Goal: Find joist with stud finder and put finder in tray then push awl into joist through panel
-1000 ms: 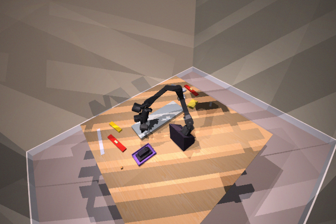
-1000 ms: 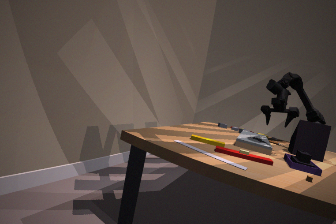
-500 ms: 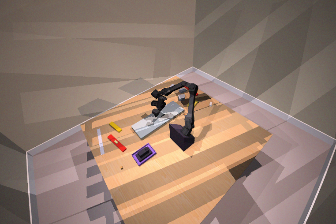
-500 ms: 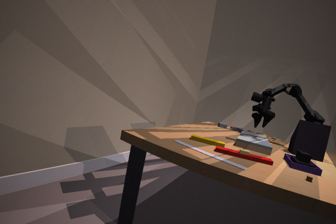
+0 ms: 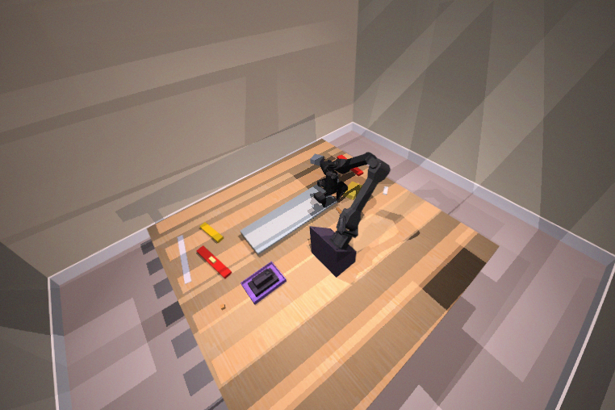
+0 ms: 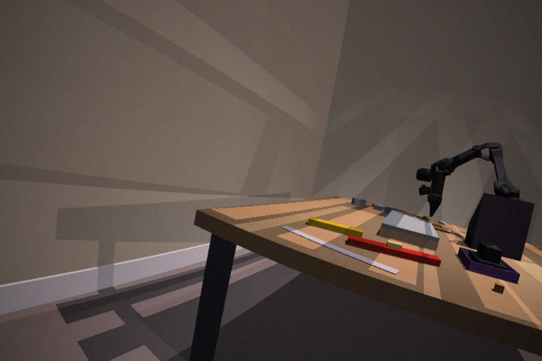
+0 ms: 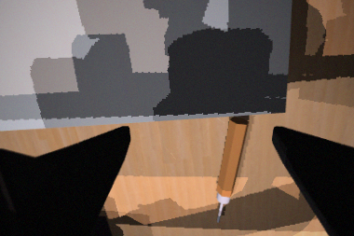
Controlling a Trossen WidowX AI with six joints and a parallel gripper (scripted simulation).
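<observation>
Right now my gripper tip is 90 mm past the awl, 30 mm to the left of it and 50 mm above it. The rest, counted from my gripper tip: yellow block 40 mm ahead, 190 mm to the right, 40 mm below; then purple tray 170 mm behind, 500 mm to the left, 40 mm below; then black stud finder 170 mm behind, 490 mm to the left, 10 mm below.
</observation>
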